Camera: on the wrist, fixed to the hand. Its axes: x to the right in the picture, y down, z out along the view.
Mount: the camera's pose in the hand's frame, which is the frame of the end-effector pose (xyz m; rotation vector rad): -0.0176 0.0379 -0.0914 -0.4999 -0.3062 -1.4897
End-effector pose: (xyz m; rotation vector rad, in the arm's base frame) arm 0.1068 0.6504 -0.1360 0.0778 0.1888 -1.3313
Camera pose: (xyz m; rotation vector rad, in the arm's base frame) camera 0.1312 0.6912 -0.2245 -0.8408 0.3322 -2.6869
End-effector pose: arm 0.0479 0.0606 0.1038 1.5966 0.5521 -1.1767
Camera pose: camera 0.1092 0.1335 0.1359 0.3516 1.7854 -2.0133
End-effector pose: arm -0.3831 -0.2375 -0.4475 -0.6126 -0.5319 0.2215
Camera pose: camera -0.3506 -0.2579 -0.5404 -0.5192 -1.2208 -1.2764
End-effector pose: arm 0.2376 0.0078 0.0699 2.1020 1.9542 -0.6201
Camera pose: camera 0.2893 0.0268 0.1540 0.0056 2.7376 -0.4633
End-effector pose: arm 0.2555 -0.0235 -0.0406 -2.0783 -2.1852 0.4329
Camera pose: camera 0.3171 -0.0271 0.0388 -0.0373 2.8943 -0.0003
